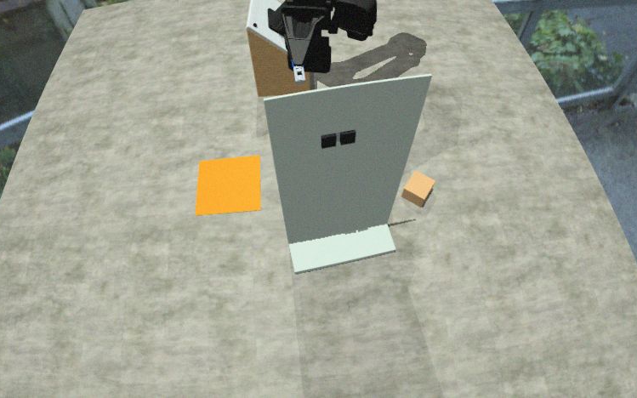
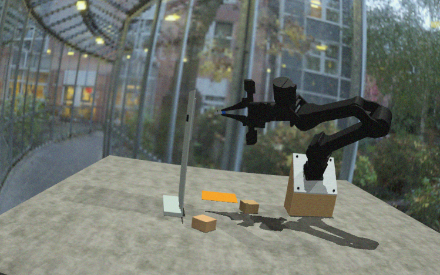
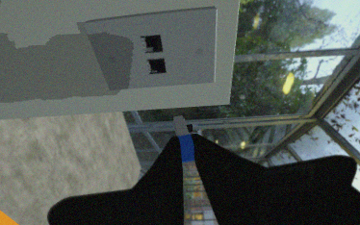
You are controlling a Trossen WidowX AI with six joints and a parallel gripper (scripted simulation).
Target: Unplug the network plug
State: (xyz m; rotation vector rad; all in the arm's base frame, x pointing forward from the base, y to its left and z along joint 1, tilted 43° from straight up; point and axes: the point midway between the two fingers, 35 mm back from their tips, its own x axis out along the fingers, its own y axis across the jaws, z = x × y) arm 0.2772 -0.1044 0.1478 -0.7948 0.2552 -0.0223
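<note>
Right now my gripper tip is 290 mm above the orange marked square, 140 mm to the left of it and 40 mm past it. Round my gripper tip: grey-white panel 130 mm below, 100 mm ahead, 40 mm to the left; then network plug 10 mm ahead; then thin pale tab 10 mm ahead.
</note>
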